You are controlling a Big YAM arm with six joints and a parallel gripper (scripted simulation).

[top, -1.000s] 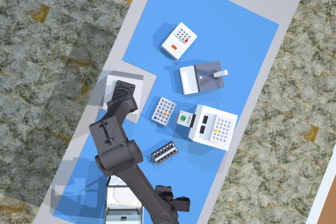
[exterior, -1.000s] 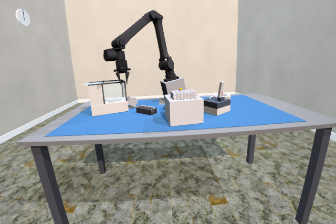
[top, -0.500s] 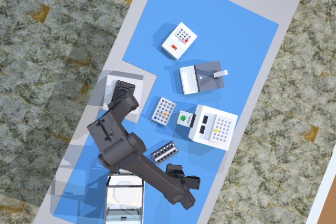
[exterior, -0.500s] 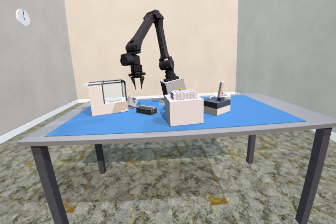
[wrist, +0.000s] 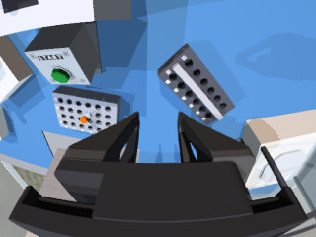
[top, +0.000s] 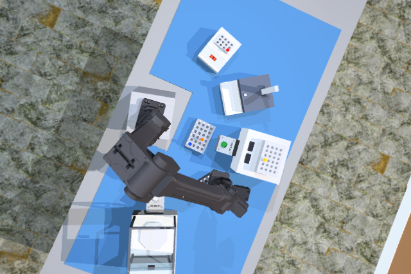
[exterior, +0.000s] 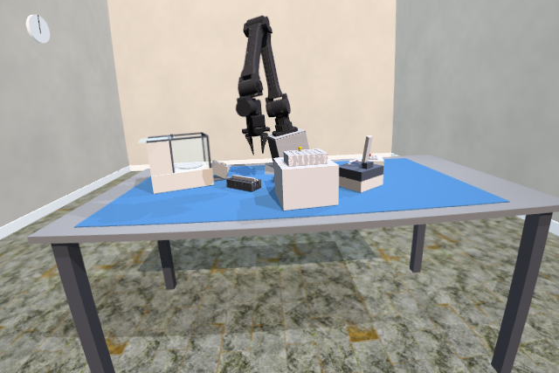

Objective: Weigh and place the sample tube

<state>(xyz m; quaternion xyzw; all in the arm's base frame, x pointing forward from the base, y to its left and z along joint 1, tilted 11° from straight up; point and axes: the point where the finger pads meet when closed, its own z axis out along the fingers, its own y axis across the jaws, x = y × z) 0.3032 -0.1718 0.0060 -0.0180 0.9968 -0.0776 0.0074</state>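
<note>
The tube rack RK is 140 mm to the left of my hand, 130 mm below it and 90 mm behind it. From my hand the other things lie so: white key (200 mm behind, 140 mm to the right, 80 mm below); balance door (370 mm to the right, 140 mm behind, 60 mm above); black magnet block (130 mm below, 60 mm to the right, 20 mm behind).
</note>
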